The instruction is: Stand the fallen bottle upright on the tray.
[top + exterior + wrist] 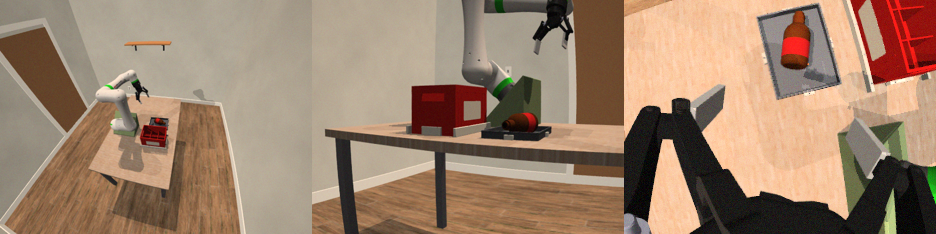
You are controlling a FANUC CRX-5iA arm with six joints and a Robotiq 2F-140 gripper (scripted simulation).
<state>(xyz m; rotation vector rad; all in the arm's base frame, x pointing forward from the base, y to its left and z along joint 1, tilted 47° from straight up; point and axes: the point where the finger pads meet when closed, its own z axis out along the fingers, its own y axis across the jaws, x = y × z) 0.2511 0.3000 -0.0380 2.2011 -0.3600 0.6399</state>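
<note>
Now: hand 200 mm short of the brown bottle, 80 mm to the left of it and 300 mm above it. Also, from my hand: dark tray (180 mm ahead, 80 mm to the right, 330 mm below); then red crate (170 mm ahead, 360 mm to the right, 250 mm below).
</note>
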